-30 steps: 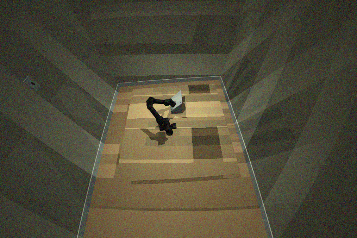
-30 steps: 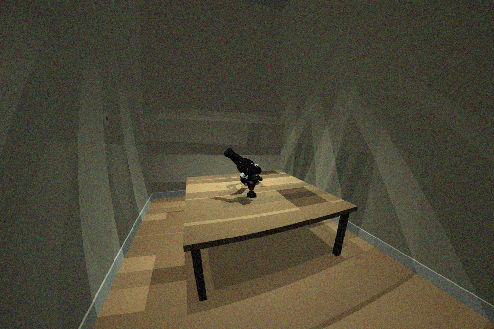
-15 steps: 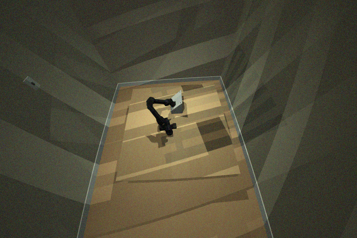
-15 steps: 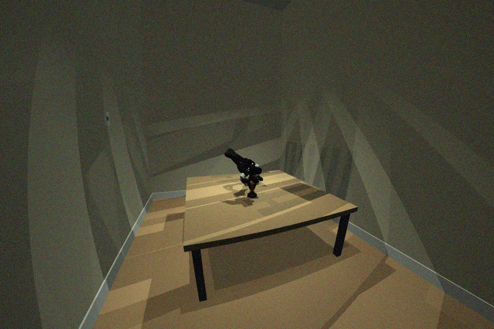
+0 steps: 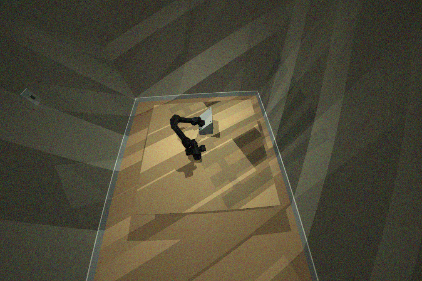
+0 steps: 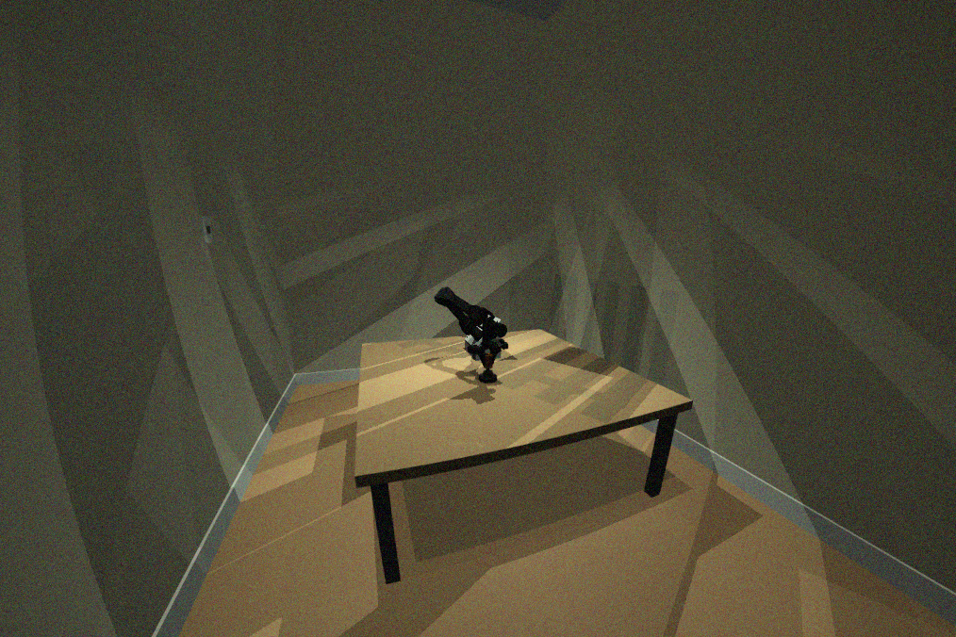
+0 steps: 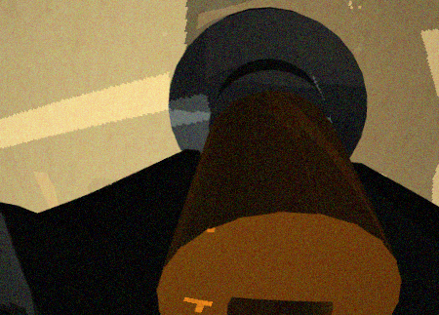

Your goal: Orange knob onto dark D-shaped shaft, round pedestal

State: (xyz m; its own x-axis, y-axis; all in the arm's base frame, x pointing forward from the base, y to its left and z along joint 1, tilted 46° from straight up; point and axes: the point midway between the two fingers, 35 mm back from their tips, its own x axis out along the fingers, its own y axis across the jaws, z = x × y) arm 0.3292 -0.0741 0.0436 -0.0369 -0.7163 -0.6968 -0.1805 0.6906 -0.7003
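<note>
Right now my gripper tip is 2 cm below the orange knob. Also, from my gripper tip: round dark pedestal 4 cm below.
</note>
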